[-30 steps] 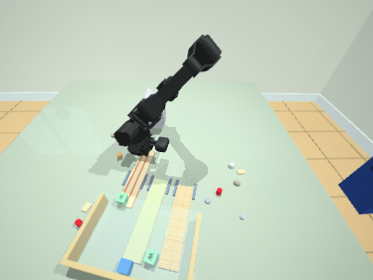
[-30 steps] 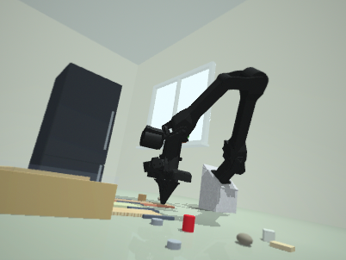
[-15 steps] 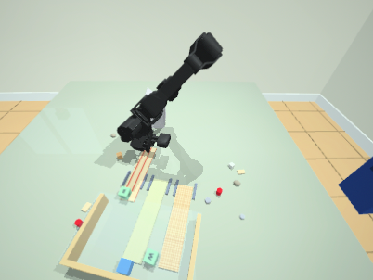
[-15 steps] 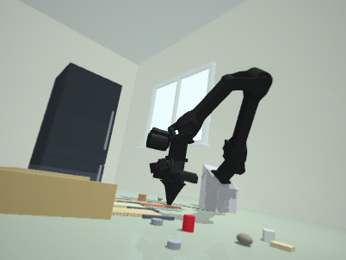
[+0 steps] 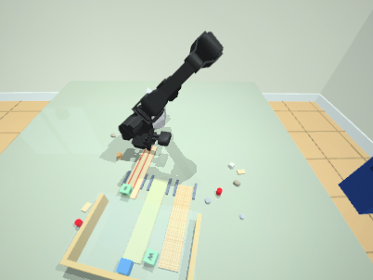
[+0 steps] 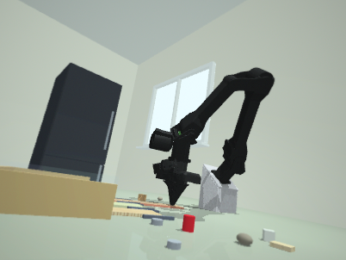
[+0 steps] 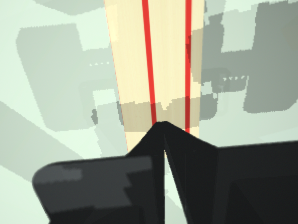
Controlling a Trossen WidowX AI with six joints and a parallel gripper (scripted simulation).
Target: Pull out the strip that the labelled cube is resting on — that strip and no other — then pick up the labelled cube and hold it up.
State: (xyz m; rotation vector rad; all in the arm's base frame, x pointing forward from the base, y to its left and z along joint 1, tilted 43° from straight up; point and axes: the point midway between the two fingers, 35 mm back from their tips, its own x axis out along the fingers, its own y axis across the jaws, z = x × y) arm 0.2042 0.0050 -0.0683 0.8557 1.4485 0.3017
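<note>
The red-lined strip is 9 cm ahead of my gripper tip and 3 cm to the right of it.
</note>
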